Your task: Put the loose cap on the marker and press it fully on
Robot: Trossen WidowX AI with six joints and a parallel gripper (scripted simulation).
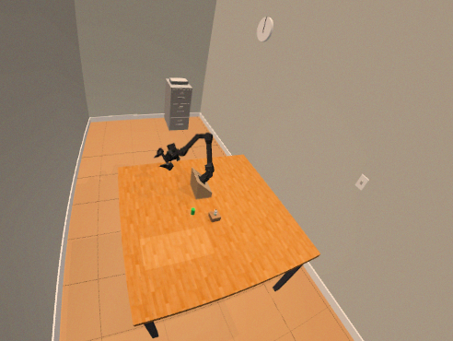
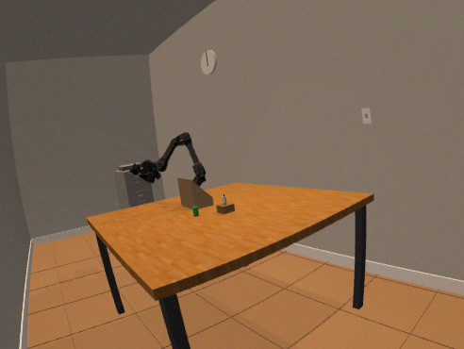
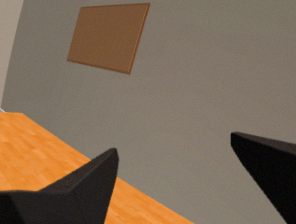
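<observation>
Right now the green cap is 31 cm ahead of my gripper tip, 24 cm to the left of it and 24 cm below it. From my gripper tip the other things lie so: holder block 37 cm ahead, 39 cm to the left, 24 cm below.
</observation>
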